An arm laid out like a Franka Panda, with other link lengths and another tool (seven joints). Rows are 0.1 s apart.
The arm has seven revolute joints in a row. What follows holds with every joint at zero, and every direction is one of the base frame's.
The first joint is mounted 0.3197 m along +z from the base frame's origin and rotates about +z.
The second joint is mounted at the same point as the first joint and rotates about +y.
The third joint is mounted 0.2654 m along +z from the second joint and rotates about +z.
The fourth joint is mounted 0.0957 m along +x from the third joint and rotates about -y.
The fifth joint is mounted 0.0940 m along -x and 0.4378 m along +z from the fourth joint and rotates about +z.
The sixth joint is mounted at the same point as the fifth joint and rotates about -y.
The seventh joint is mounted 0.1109 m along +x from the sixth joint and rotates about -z.
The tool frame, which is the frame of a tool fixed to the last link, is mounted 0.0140 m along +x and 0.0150 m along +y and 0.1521 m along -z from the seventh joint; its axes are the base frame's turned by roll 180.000, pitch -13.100 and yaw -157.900 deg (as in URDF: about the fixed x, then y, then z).
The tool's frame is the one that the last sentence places.
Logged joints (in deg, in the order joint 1, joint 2, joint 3, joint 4, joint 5, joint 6, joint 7), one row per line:
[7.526, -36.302, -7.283, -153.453, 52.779, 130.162, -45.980]
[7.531, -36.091, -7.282, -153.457, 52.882, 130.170, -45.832]
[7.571, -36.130, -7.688, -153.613, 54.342, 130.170, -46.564]
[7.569, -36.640, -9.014, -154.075, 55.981, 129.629, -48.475]
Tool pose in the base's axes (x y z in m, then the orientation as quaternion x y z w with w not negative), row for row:
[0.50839, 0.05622, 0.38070, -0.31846, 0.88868, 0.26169, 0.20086]
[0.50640, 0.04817, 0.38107, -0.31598, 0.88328, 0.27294, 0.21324]
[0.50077, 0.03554, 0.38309, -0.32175, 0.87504, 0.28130, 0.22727]
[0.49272, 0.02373, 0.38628, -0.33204, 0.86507, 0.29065, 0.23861]
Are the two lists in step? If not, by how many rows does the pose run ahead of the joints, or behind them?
The pose runs 2 rows ahead of the joints: the pose in row i belongs to the joints in row i + 2.
